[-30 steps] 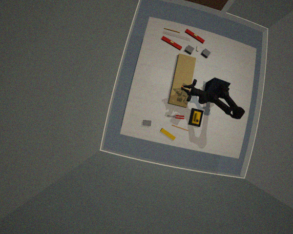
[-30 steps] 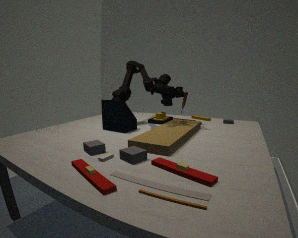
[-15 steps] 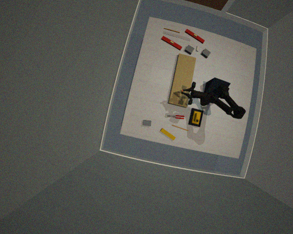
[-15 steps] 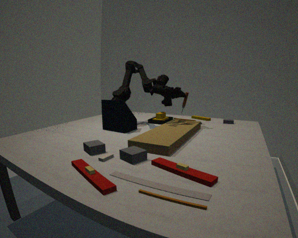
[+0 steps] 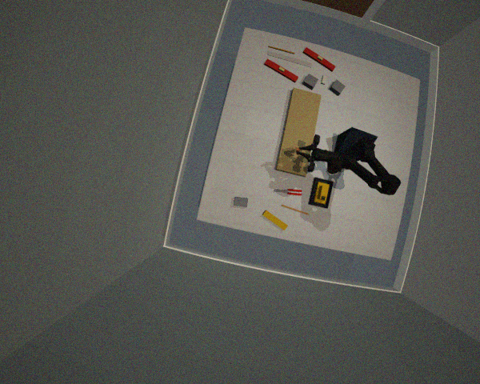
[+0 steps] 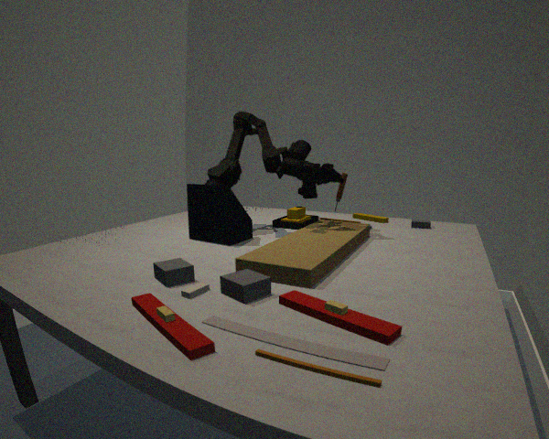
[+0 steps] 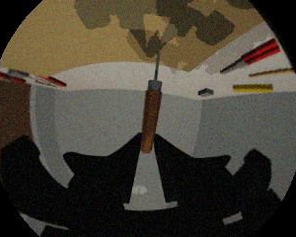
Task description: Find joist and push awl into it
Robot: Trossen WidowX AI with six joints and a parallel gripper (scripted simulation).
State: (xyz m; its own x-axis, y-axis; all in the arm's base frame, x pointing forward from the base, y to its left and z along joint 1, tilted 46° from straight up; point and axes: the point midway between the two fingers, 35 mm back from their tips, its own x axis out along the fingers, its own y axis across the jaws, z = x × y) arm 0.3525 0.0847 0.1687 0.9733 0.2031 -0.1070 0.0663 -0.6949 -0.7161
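My gripper tip is now 20 mm past the awl and 50 mm above it. From my gripper tip the other things lie so: yellow stud finder (250 mm behind, 170 mm to the left, 140 mm below); then yellow bar (30 mm behind, 390 mm to the left, 180 mm below); then black tray (250 mm behind, 160 mm to the left, 170 mm below).
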